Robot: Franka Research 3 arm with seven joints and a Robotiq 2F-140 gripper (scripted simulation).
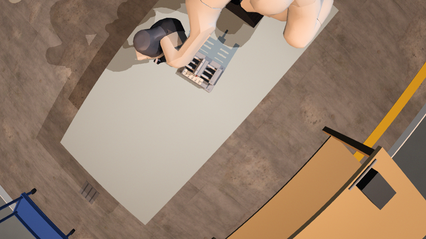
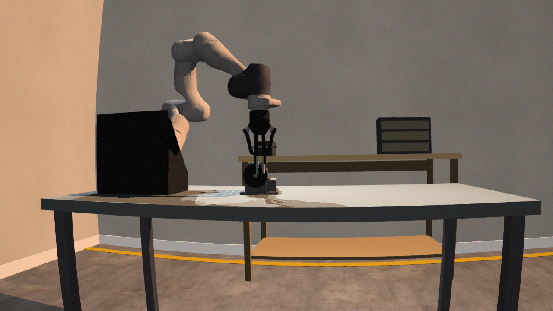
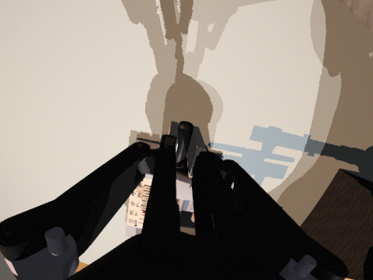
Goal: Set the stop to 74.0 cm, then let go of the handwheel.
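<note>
Now: hand 10 mm past the black handwheel, 20 mm to the right of it and 20 mm above it.
</note>
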